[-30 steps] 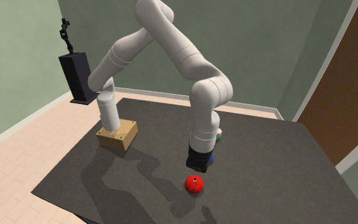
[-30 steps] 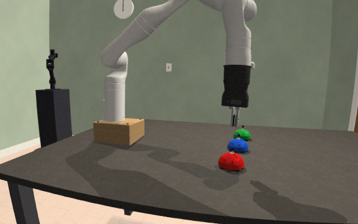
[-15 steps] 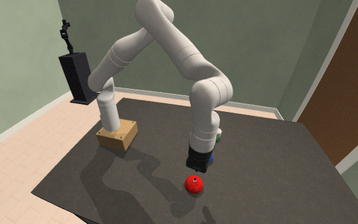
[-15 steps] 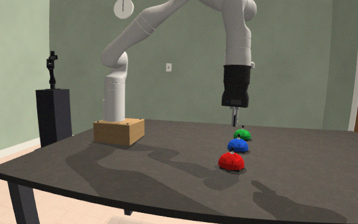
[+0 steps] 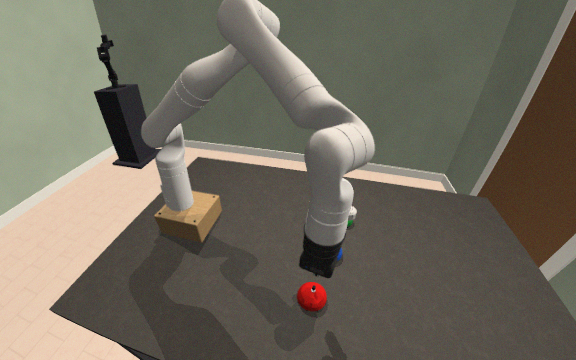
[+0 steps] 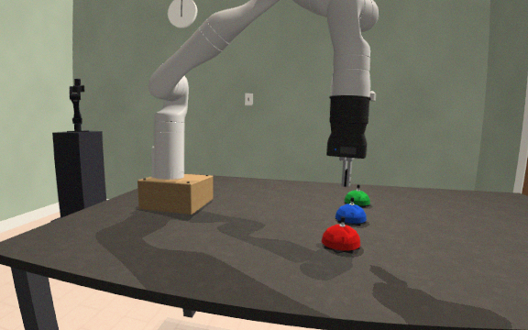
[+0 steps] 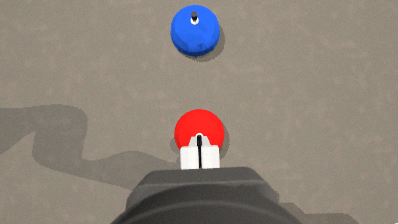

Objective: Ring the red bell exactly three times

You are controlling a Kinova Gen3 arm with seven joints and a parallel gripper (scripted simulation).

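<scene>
Now: the red bell 110 mm below my hand. Also, from my hand: green bell: 340 mm to the left, 110 mm below, 90 mm ahead; then blue bell: 170 mm to the left, 110 mm below, 40 mm ahead.
</scene>
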